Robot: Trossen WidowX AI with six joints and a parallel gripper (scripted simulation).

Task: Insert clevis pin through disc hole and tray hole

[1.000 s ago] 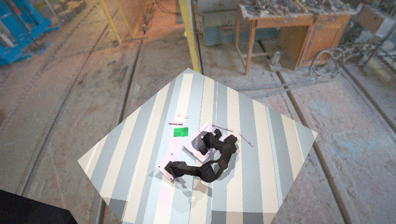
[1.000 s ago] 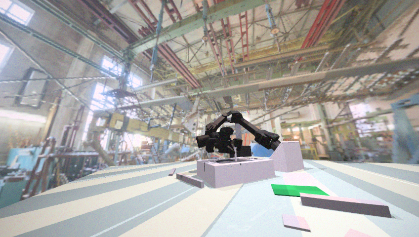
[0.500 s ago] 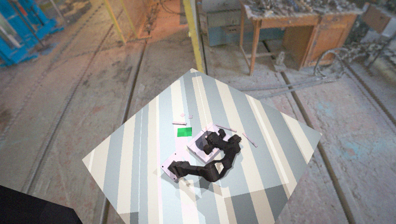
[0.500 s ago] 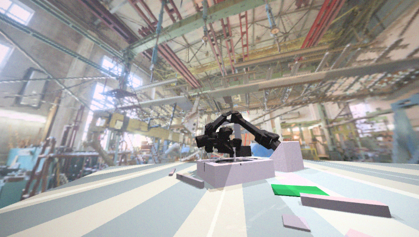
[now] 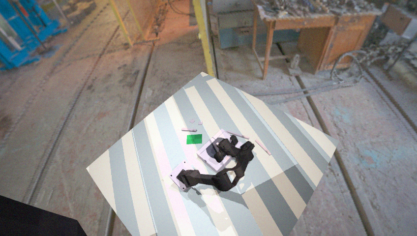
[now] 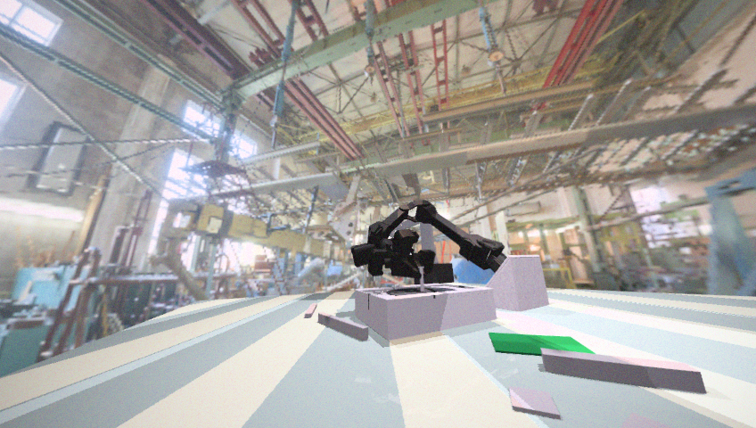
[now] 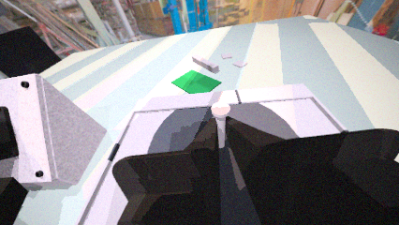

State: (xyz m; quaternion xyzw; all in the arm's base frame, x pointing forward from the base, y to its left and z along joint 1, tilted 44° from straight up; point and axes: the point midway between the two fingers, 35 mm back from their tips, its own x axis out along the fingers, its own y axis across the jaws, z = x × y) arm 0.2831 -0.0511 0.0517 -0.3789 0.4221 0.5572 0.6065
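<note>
My gripper tip is 40 mm above the steel tray and 20 mm to the left of it. Round my gripper tip: grey disc (30 mm below, 10 mm to the right); green patch (200 mm to the left, 90 mm below, 20 mm behind); clevis pin (10 mm below).
</note>
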